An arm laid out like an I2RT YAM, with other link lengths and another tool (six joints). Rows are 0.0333 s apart.
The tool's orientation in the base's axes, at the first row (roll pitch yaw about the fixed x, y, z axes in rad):
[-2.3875 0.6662 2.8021]
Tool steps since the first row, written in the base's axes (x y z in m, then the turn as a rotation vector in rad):
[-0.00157 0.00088 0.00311 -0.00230 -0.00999 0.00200]
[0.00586 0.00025 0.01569 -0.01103 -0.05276 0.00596]
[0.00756 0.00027 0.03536 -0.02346 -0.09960 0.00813]
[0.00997 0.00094 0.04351 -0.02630 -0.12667 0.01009]
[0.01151 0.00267 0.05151 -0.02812 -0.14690 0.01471]
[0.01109 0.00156 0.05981 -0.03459 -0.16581 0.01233]
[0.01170 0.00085 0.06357 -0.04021 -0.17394 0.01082]
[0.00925 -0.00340 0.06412 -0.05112 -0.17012 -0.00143]
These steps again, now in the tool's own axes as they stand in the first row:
[-0.00053 -0.00220 -0.00279 -0.00215 -0.00801 0.00635]
[-0.01398 -0.00455 -0.00804 -0.00932 -0.03911 0.03639]
[-0.02739 -0.01403 -0.01899 -0.01371 -0.07385 0.06996]
[-0.03403 -0.01651 -0.02372 -0.01990 -0.09152 0.08982]
[-0.03967 -0.01888 -0.02938 -0.02670 -0.10623 0.10291]
[-0.04478 -0.02422 -0.03333 -0.02539 -0.11943 0.11804]
[-0.04774 -0.02624 -0.03480 -0.02242 -0.12667 0.12427]
[-0.04737 -0.03043 -0.03222 -0.00576 -0.12499 0.12610]

